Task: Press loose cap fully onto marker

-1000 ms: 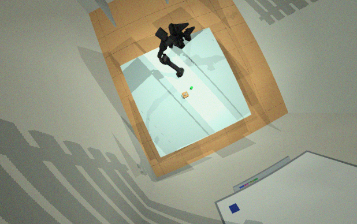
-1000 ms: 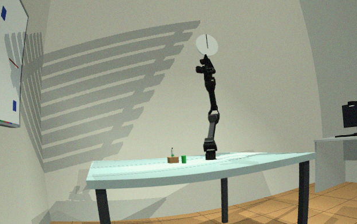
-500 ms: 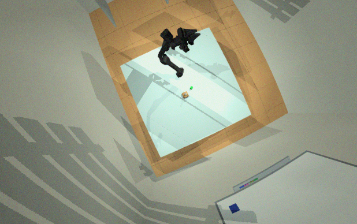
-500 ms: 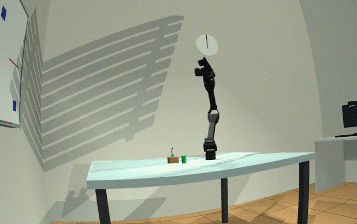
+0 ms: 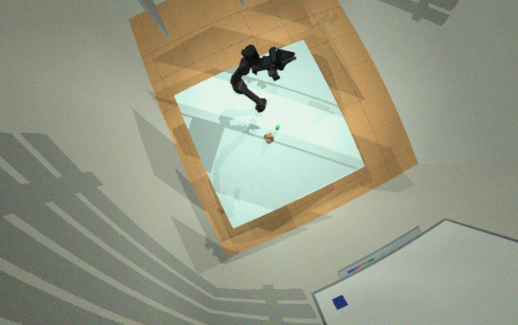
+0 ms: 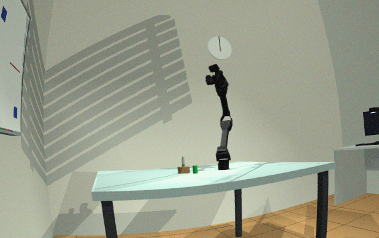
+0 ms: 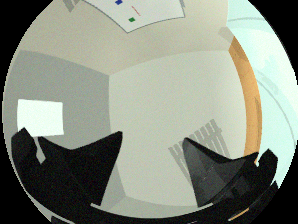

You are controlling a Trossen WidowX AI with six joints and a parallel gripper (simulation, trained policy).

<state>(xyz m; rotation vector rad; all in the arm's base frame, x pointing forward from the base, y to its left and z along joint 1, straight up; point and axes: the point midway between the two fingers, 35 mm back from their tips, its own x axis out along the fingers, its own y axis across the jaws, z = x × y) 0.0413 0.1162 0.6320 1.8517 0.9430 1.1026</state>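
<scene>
My gripper tip is 620 mm above the green cap, 170 mm short of it and 90 mm to the left of it. Round my gripper tip: brown holder block: 620 mm below, 210 mm ahead, 190 mm to the right.
</scene>
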